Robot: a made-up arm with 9 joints.
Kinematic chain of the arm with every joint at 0, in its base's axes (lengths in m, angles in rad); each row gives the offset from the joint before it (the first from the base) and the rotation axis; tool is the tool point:
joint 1: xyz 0 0 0.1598 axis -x
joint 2: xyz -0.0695 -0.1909 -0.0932 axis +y
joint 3: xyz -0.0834 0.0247 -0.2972 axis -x
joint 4: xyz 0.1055 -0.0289 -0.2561 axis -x
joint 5: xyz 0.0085 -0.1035 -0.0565 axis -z
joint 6: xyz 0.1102 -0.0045 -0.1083 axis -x
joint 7: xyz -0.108 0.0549 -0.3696 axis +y
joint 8: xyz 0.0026 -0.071 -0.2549 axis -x
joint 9: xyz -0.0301 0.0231 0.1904 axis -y
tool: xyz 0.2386 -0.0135 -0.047
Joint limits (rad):
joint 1: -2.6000..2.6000
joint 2: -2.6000..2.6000
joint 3: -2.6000..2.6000
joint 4: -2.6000..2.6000
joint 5: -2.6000..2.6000
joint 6: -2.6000..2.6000
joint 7: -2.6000..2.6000
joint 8: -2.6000..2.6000
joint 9: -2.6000..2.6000
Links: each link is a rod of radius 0.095 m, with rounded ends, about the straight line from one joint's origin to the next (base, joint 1, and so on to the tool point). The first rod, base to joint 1, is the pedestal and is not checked.
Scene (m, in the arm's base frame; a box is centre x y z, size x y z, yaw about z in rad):
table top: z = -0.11
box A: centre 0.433 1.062 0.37 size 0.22 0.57 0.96 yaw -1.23
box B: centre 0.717 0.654 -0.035 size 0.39 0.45 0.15 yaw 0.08
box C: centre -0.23 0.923 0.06 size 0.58 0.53 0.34 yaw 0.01
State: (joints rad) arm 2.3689 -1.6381 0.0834 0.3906 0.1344 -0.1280 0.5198 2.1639 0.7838
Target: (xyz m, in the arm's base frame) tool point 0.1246 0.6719 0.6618
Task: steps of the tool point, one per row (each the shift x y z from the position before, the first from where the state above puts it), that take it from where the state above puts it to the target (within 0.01 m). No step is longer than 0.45 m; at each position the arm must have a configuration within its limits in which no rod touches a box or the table.
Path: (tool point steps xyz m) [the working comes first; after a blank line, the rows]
Joints at the target: 2.6000 -1.9531 -0.3476 1.3632 -0.1052 1.1245 1.0215 2.1684 -0.6212
Straight joint move there: touches box A.

1: -0.1646 0.1695 0.3500
2: -0.3067 0.1176 0.2403
3: -0.3739 0.0588 0.0766
4: -0.3529 -0.0020 -0.0951
5: -0.2566 -0.0623 -0.2298
6: -0.0220 0.0228 -0.0099
7: 0.0503 0.0173 -0.0309
8: 0.0979 0.0250 -0.0879

